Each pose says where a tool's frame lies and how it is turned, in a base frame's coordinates. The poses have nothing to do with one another.
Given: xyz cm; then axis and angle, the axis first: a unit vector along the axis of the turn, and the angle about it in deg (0 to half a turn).
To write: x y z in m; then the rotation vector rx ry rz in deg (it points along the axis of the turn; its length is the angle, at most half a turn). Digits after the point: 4 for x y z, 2 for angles.
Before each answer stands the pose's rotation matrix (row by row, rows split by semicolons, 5 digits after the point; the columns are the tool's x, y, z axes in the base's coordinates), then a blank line. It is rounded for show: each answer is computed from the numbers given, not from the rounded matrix.
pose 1, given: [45.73 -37.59 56.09 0.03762 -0.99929 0.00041 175.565]
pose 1, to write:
-0.99418 -0.07511 -0.07724; -0.07504 0.99717 -0.00373; 0.07730 0.00209 -0.99701

[0.4573 -0.3759 0.5609 6.60 -175.44 0.07]
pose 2, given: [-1.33 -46.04 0.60 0.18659 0.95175 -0.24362 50.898]
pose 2, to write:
0.64356 0.25464 0.72180; -0.12347 0.96522 -0.23043; -0.75537 0.05917 0.65262

[-0.0133 -0.4604 0.0060 9.50 48.44 -12.40]
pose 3, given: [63.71 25.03 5.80 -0.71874 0.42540 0.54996 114.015]
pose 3, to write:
0.31984 -0.93253 -0.16757; 0.07217 -0.15236 0.98569; -0.94472 -0.32736 0.01857

[0.6371 0.2503 0.0580 -81.95 48.50 62.70]
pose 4, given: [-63.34 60.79 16.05 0.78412 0.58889 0.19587 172.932]
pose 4, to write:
0.23261 0.89591 0.37847; 0.94411 -0.30145 0.13333; 0.23354 0.32630 -0.91596

[-0.6334 0.6079 0.1605 135.60 101.84 33.87]
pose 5, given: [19.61 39.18 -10.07 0.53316 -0.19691 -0.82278 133.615]
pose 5, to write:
-0.20946 0.41828 -0.88384; -0.77309 -0.62429 -0.11223; -0.59871 0.65978 0.45414

[0.1961 0.3918 -0.1007 71.24 -26.31 -109.94]
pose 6, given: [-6.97 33.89 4.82 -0.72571 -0.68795 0.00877 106.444]
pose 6, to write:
0.39266 0.63216 -0.66797; 0.64899 0.32417 0.68828; 0.65164 -0.70376 -0.28298

[-0.0697 0.3389 0.0482 -77.25 -73.23 0.93]
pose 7, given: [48.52 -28.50 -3.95 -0.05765 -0.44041 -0.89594 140.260]
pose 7, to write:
-0.76307 0.61769 -0.19019; -0.52787 -0.42584 0.73486; 0.37293 0.66114 0.65101

[0.4852 -0.2850 -0.0395 -8.09 -61.77 -125.66]
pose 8, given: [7.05 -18.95 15.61 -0.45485 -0.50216 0.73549 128.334]
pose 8, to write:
-0.28503 -0.20685 -0.93593; 0.94700 -0.21168 -0.24162; -0.14813 -0.95520 0.25622

[0.0705 -0.1895 0.1561 -58.37 -64.44 94.39]
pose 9, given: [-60.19 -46.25 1.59 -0.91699 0.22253 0.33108 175.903]
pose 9, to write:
0.68214 -0.43125 -0.59052; -0.38394 -0.89853 0.21268; -0.62231 0.08165 -0.77850

[-0.6019 -0.4625 0.0159 -161.30 39.14 58.24]
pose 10, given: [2.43 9.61 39.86 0.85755 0.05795 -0.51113 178.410]
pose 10, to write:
0.47088 0.11355 -0.87486; 0.08519 -0.99290 -0.08302; -0.87807 -0.03543 -0.47721

[0.0243 0.0961 0.3986 153.00 10.34 -91.19]
